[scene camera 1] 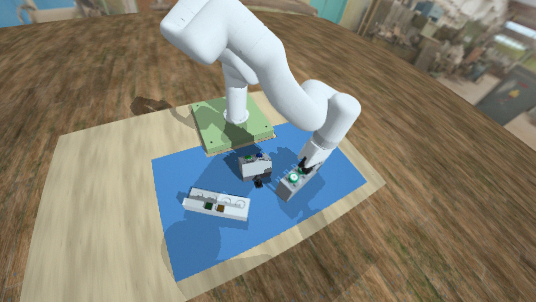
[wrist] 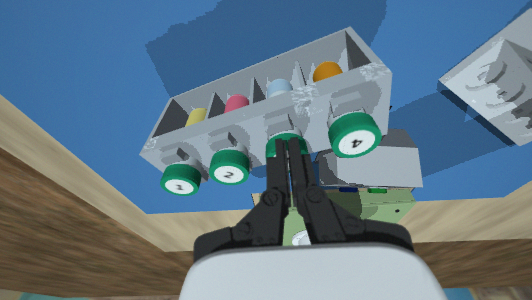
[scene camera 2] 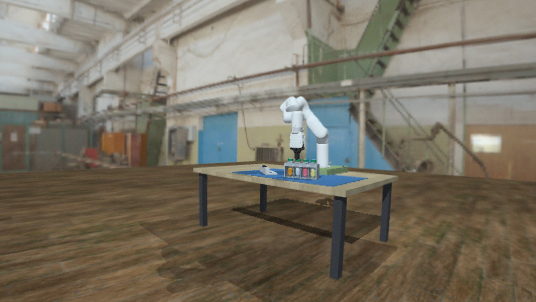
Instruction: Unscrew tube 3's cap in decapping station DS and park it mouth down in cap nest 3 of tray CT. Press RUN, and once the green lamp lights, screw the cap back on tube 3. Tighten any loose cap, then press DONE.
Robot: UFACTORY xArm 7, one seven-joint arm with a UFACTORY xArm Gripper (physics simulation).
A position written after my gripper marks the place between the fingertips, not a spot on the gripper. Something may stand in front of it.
Note:
In view: my gripper (wrist: 287,151), a cap 2 (wrist: 228,167) and a cap 4 (wrist: 355,134).
Scene camera 1 misses the cap 2, which is hidden by my gripper.

